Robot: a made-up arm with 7 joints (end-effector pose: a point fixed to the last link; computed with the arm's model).
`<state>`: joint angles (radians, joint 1 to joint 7).
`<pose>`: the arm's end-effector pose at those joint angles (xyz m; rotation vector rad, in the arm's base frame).
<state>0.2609 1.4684 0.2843 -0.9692 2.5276 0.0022 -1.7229</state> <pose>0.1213 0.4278 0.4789 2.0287 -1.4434 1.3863</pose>
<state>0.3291 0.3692 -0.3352 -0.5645 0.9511 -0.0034 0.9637</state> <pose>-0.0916 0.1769 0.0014 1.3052 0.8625 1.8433</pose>
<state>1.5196 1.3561 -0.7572 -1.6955 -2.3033 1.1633 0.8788</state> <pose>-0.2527 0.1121 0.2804 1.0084 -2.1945 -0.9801</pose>
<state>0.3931 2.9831 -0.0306 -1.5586 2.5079 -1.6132 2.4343</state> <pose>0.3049 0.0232 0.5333 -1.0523 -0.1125 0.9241</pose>
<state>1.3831 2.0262 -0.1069 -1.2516 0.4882 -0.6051 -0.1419</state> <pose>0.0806 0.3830 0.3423 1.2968 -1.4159 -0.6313</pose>
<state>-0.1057 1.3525 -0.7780 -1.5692 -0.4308 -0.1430 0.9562</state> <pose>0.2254 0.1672 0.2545 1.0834 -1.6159 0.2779</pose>
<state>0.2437 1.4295 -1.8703 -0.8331 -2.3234 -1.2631 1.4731</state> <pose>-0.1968 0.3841 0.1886 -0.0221 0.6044 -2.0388</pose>
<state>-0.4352 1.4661 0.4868 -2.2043 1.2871 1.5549 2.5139</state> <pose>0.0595 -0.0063 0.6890 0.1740 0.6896 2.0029</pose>
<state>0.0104 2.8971 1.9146 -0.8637 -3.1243 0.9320 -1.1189</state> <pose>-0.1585 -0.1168 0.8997 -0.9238 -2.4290 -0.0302</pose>
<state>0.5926 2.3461 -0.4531 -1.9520 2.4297 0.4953 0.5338</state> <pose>0.1259 0.1604 0.3259 1.5612 0.5924 1.0649</pose>
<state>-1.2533 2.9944 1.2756 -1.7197 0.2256 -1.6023 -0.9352</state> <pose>-0.3039 -0.2554 0.4455 0.9456 -0.3721 1.3282</pose>
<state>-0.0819 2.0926 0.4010 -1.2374 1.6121 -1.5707 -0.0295</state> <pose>0.1851 0.1975 0.7844 0.7996 2.0681 -1.2103</pose>
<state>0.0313 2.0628 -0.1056 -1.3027 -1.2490 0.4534 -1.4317</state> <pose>0.2465 0.2196 0.5824 -0.5172 -0.3084 2.0756</pose>
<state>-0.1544 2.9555 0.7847 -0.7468 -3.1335 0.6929 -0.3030</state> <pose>-0.0108 -0.0891 0.8970 -0.0019 -1.8186 1.0679</pose>
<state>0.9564 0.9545 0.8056 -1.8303 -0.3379 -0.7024 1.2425</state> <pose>0.1014 0.3225 0.4814 0.9310 -1.6752 1.1240</pose>
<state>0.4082 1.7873 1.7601 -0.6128 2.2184 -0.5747 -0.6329</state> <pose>-0.0789 0.4200 0.7446 0.2892 0.7058 -2.2458</pose>
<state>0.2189 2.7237 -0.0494 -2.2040 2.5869 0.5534 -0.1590</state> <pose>0.1886 0.0041 0.4181 1.4077 -0.6039 0.3037</pose>
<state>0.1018 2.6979 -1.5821 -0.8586 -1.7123 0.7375 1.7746</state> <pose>-0.0200 0.3653 0.7252 -1.8234 0.9786 2.0473</pose>
